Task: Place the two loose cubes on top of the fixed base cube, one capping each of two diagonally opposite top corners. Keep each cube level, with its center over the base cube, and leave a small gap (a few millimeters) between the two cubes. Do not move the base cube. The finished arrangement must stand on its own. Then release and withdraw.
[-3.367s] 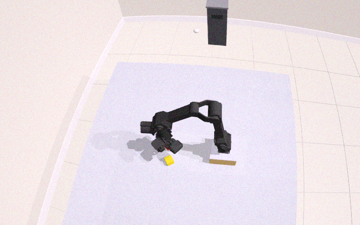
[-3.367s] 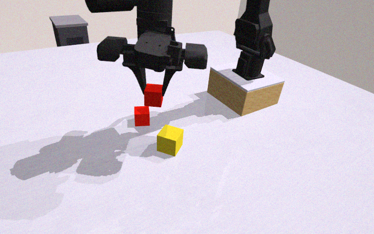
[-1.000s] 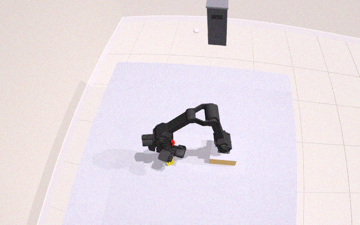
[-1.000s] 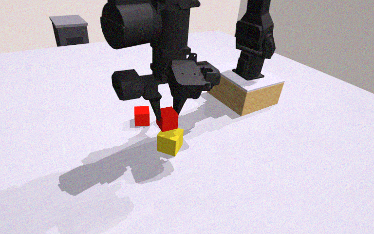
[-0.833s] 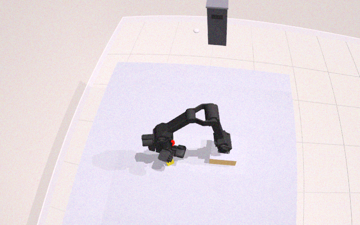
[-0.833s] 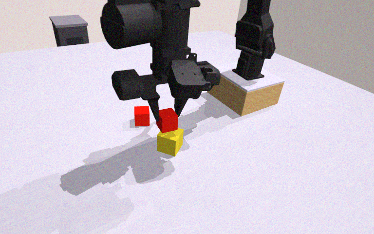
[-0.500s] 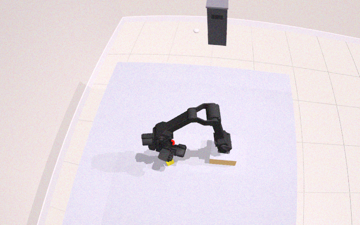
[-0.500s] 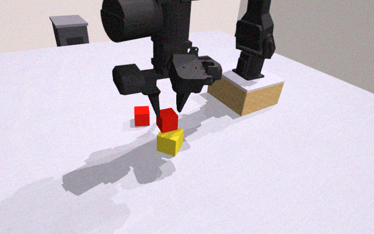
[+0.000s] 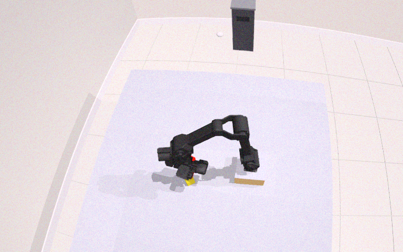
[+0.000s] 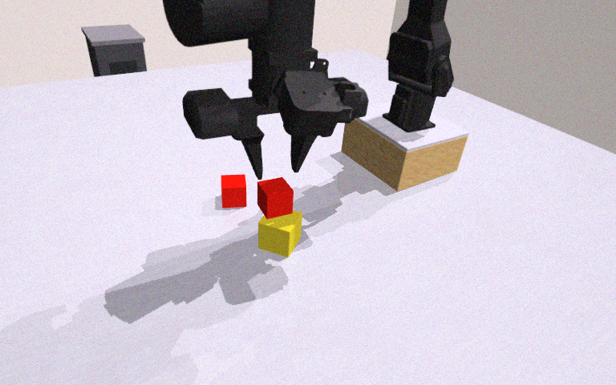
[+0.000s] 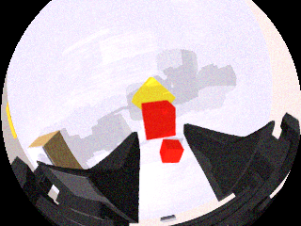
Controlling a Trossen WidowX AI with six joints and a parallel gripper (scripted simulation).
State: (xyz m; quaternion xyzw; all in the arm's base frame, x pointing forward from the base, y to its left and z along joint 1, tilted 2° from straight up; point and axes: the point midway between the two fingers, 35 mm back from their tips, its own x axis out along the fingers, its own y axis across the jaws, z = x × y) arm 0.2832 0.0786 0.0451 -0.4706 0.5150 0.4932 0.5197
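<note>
Right now the red cube is 30 mm below my gripper tip. Round my gripper tip: yellow base cube: 20 mm to the left, 70 mm below.
</note>
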